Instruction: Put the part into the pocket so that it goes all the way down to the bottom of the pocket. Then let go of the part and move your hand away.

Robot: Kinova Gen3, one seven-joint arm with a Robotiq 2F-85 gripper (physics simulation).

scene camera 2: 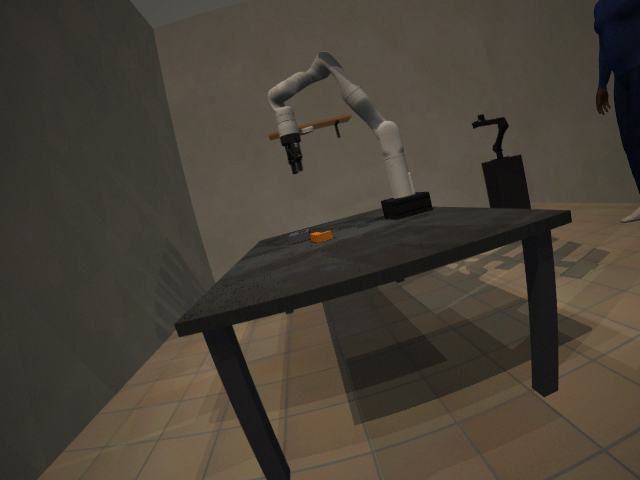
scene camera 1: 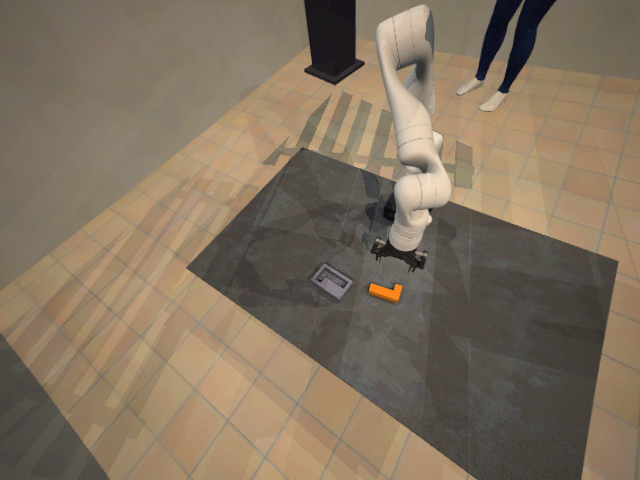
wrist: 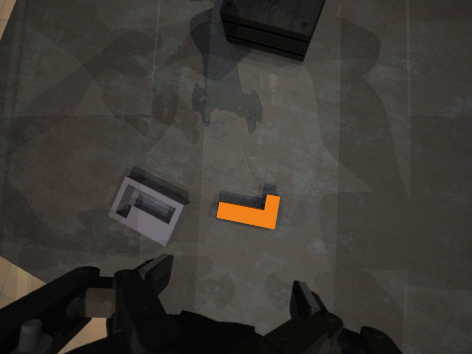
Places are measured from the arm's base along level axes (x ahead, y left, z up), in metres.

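Where they show: gripper, fingertip midpoint: (scene camera 2: 297, 172) (scene camera 1: 394, 265) (wrist: 230, 281); arm's base, origin of the base link: (scene camera 2: 404, 196).
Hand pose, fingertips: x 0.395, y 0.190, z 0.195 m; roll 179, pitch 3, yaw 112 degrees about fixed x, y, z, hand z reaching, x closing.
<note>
Things, the pixels of their top centre, and the offset from my fingertips. Level surfaces: height alone.
- orange L-shaped part, middle of its top: (wrist: 247, 207) (scene camera 2: 319, 232) (scene camera 1: 385, 288) 0.020 m back, 0.022 m right, 0.244 m down
- grey-violet block with the L-shaped pocket, middle of its top: (wrist: 144, 210) (scene camera 1: 331, 280) (scene camera 2: 299, 232) 0.095 m ahead, 0.191 m right, 0.238 m down
- dark table, its level: 0.274 m down
The orange L-shaped part (scene camera 1: 385, 292) (scene camera 2: 321, 236) (wrist: 248, 214) lies flat on the table, apart from the pocket block. The grey-violet block with the L-shaped pocket (scene camera 1: 327, 289) (scene camera 2: 299, 237) (wrist: 150, 227) sits beside it, to its left in the wrist view. The pocket holds no part. My gripper (scene camera 1: 395, 264) (scene camera 2: 296, 171) (wrist: 230, 281) is open and empty, with its fingers wide apart. It hangs high above the table, pointing down, and touches neither the part nor the block.
The dark table (scene camera 1: 480, 320) (scene camera 2: 361, 258) (wrist: 375, 225) carries the arm's black base (scene camera 2: 406, 205) (wrist: 270, 27), behind the part and the block. A black pedestal (scene camera 1: 331, 41) (scene camera 2: 506, 180) and a person in blue (scene camera 1: 516, 46) (scene camera 2: 622, 77) stand beyond the table. A wooden shelf (scene camera 2: 325, 124) is on the wall.
</note>
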